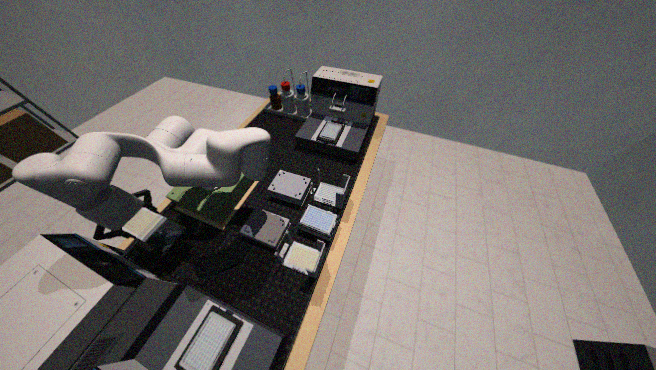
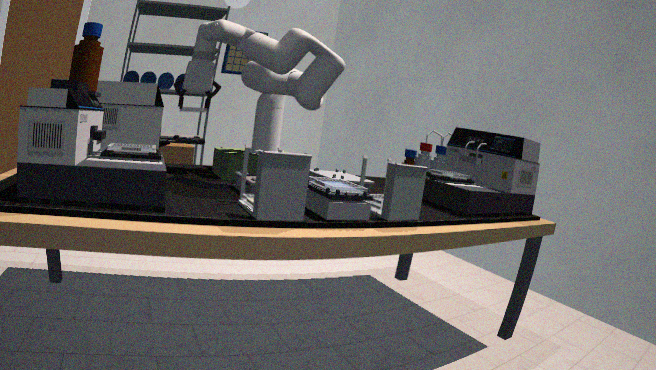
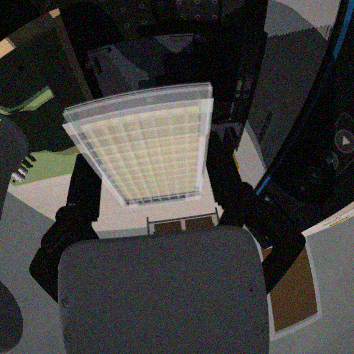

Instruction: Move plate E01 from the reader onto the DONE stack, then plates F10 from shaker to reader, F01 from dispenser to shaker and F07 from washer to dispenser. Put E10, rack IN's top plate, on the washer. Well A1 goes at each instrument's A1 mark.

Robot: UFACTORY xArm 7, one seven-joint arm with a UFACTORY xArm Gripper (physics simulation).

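Frame: origin at the arm's base, x left, y ahead, z down, level; metres.
Where they show: gripper, fingertip midpoint: [image 1: 144, 223] [image 2: 193, 109] [image 3: 147, 153].
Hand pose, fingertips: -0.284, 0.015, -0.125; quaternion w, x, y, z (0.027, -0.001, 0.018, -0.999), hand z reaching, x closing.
Note:
Things, the pixels of their centre, and the offset from my fingertips, as dx, dy, dz. "spot": a spot on its surface instead.
- clear-lidded plate with yellow wells, body centre: [image 3: 151, 165] [image 2: 192, 109] [image 1: 141, 222] +0.001, -0.015, +0.000
- white-welled plate at the middle of its body: [image 2: 132, 148] [image 1: 208, 343] -0.210, +0.345, +0.103
- blue-welled plate at the middle of its body: [image 2: 336, 185] [image 1: 318, 218] +0.249, +0.501, +0.140
- rack at a spot on its surface: [image 2: 282, 185] spot: +0.093, +0.560, +0.135
- yellow-welled plate at the middle of its body: [image 1: 303, 258] +0.099, +0.491, +0.187
- pale plate at the middle of its body: [image 2: 388, 202] [image 1: 330, 193] +0.401, +0.502, +0.174
- dark screen at a spot on its surface: [image 1: 95, 256] spot: -0.123, -0.014, -0.034
My gripper [image 1: 140, 223] [image 2: 195, 107] [image 3: 147, 153] is shut on a clear-lidded plate with yellow wells [image 1: 145, 225] [image 2: 193, 109] [image 3: 155, 150], held raised at the back of the bench. Its code cannot be read. A white-welled plate [image 1: 207, 340] [image 2: 131, 148] sits on the near-left instrument's stage. A blue-welled plate [image 1: 319, 220] [image 2: 339, 187] sits on a low unit between two racks. One rack [image 2: 282, 185] holds a yellow-welled plate [image 1: 303, 257]; the other rack [image 2: 406, 192] holds a pale plate [image 1: 327, 193]. Another plate [image 1: 330, 131] [image 2: 450, 175] sits on the far instrument's stage.
A green box [image 1: 212, 200] [image 2: 229, 162] stands near the arm's base. Two flat grey units [image 1: 290, 185] [image 1: 272, 229] lie behind the racks. Capped bottles [image 1: 286, 100] [image 2: 425, 155] stand beside the far instrument. A dark screen [image 1: 95, 256] rises close to the held plate.

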